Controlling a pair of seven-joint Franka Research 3 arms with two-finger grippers.
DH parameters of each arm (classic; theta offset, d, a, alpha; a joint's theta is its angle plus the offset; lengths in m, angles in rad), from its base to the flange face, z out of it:
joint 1: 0 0.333 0 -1.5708
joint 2: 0 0 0 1.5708
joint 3: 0 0.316 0.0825 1.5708
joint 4: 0 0 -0.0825 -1.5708
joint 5: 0 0.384 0 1.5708
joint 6: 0 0 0.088 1.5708
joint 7: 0 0.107 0 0
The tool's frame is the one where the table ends.
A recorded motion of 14 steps. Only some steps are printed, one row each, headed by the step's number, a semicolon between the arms.
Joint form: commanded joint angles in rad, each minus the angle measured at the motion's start. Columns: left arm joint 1, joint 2, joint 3, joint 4, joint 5, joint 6, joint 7; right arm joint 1, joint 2, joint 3, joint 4, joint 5, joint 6, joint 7.
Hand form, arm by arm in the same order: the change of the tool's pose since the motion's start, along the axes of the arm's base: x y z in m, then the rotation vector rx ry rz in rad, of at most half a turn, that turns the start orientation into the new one. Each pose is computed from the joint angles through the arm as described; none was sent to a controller.
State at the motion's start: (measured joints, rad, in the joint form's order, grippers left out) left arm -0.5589 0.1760 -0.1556 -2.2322 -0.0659 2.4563 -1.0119; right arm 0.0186 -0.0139 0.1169 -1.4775 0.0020 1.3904 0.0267
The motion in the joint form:
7: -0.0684 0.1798 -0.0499 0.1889 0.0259 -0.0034 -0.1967; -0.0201 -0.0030 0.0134 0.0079 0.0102 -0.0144 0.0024
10: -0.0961 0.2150 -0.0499 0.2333 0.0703 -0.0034 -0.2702; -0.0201 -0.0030 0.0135 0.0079 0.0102 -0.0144 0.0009
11: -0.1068 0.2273 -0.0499 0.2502 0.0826 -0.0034 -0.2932; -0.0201 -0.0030 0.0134 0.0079 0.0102 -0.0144 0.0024
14: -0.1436 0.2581 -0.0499 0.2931 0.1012 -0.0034 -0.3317; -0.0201 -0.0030 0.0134 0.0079 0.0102 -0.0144 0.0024
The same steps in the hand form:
7: -0.0067 -0.0842 -0.0226 -0.0237 0.0295 0.0690; -0.0024 -0.0024 0.0040 0.0088 0.0048 -0.0079
10: -0.0102 -0.1039 -0.0251 -0.0162 0.0111 0.0853; -0.0024 -0.0024 0.0040 0.0089 0.0048 -0.0063
11: -0.0118 -0.1115 -0.0255 -0.0164 0.0052 0.0899; -0.0024 -0.0024 0.0040 0.0088 0.0048 -0.0079
14: -0.0210 -0.1344 -0.0263 -0.0227 -0.0047 0.0815; -0.0024 -0.0024 0.0040 0.0088 0.0048 -0.0079

